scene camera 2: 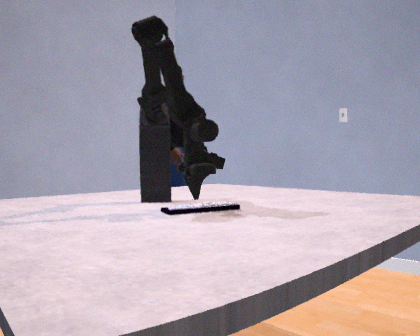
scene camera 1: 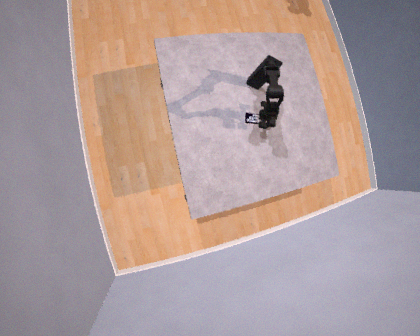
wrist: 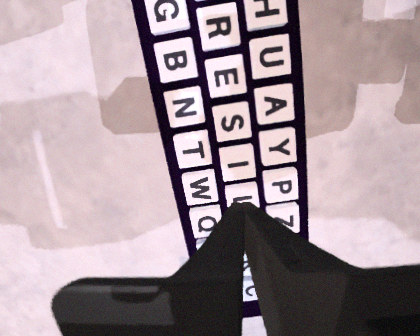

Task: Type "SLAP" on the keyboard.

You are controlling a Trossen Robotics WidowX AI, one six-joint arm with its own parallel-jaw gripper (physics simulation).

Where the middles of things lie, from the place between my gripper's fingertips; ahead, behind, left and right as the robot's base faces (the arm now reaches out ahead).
Labels:
My hand is 2 cm short of the P key point(wrist: 281, 184), 2 cm above it and 1 cm to the left of it. Round my hand: S key point(wrist: 232, 121) (3 cm to the left, 2 cm below, 2 cm ahead).

